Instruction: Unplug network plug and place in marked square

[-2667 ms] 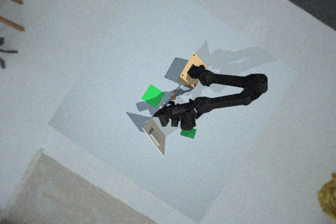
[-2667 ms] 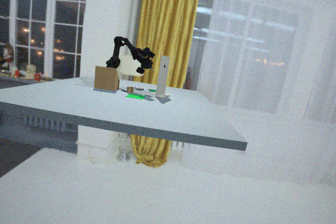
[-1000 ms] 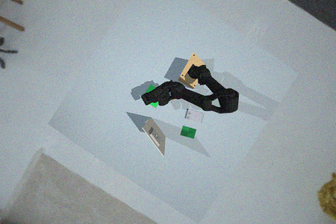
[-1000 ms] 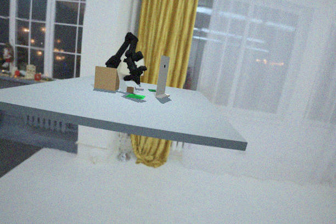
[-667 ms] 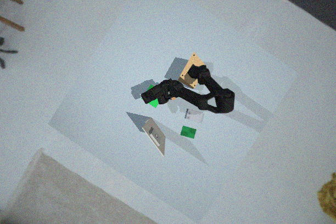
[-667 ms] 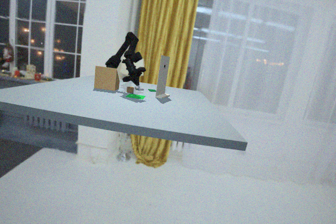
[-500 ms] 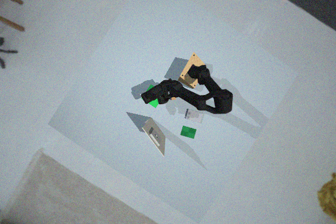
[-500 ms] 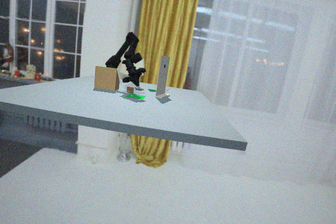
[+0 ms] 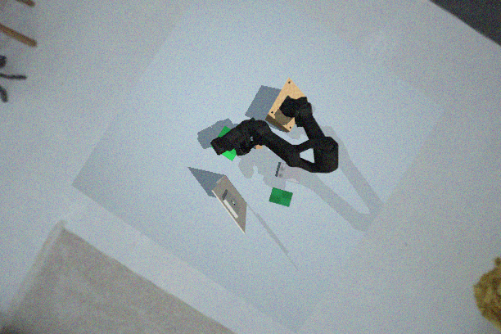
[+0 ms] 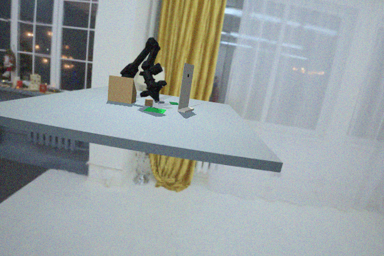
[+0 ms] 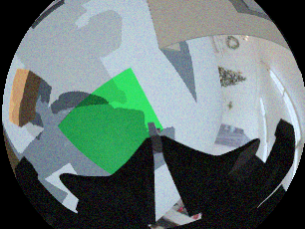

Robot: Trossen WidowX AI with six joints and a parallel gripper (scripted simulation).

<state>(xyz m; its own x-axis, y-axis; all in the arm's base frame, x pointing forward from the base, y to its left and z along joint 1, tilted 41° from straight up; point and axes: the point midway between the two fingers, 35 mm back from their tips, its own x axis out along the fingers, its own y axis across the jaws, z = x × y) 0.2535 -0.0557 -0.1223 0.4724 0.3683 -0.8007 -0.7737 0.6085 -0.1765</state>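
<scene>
Right now the green marked square is 60 mm below my gripper tip and 10 mm behind it. The rest, counted from my gripper tip: grey upright panel (160 mm ahead, 150 mm to the left, 90 mm above); then plug (10 mm ahead); then tan cube (120 mm to the left, 90 mm behind, 40 mm below).
</scene>
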